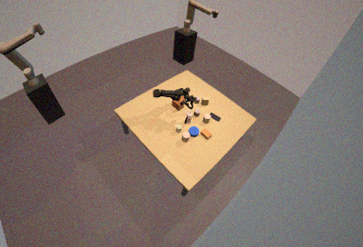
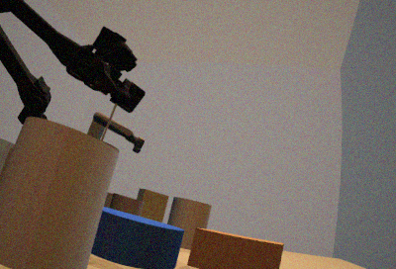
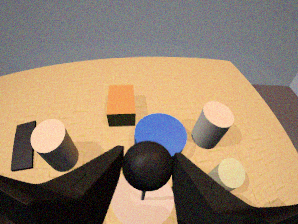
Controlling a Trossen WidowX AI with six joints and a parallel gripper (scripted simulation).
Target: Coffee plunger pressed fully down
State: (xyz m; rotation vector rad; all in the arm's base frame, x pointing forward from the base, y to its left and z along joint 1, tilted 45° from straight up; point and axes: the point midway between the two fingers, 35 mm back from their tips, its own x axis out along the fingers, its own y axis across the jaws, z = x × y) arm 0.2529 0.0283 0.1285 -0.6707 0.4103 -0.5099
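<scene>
Right now the coffee press is 12 cm below my gripper tip, 2 cm to the right of it and 1 cm behind it. From my gripper tip the other things lie so: dark block: 29 cm to the left, 24 cm below, 18 cm ahead; then blue disc: 22 cm below, 14 cm ahead, 8 cm to the right; then orange block: 26 cm ahead, 22 cm below.
</scene>
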